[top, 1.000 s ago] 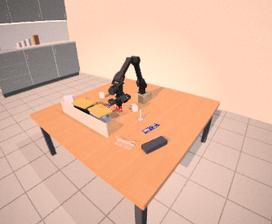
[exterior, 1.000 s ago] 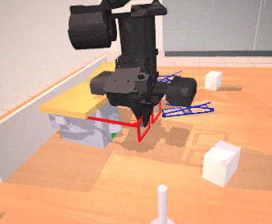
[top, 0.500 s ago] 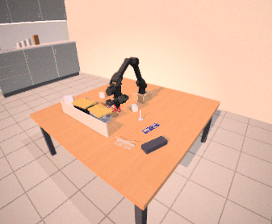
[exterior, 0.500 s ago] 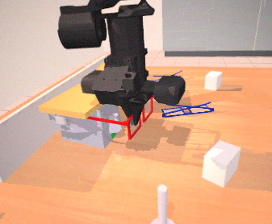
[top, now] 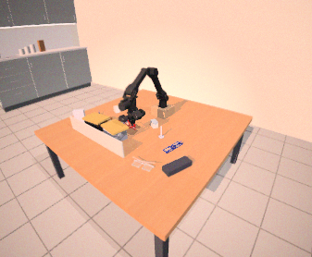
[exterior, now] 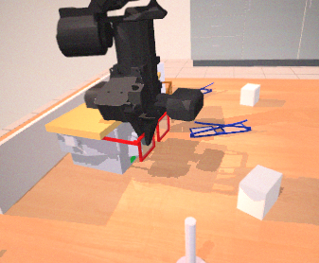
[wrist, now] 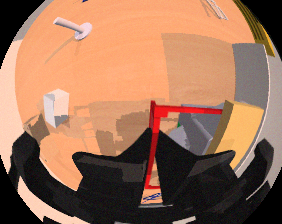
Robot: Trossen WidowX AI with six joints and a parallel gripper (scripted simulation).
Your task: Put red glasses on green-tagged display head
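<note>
Now: the grey display head 9 cm ahead of my gripper tip, 4 cm to the right of it and 2 cm below it. The rest, counted from my gripper tip: long white panel (23 cm ahead, 14 cm to the right, 2 cm below); then thin white post (16 cm to the left, 12 cm behind, 5 cm below); then dark case (44 cm to the left, 6 cm below, 6 cm ahead).
</note>
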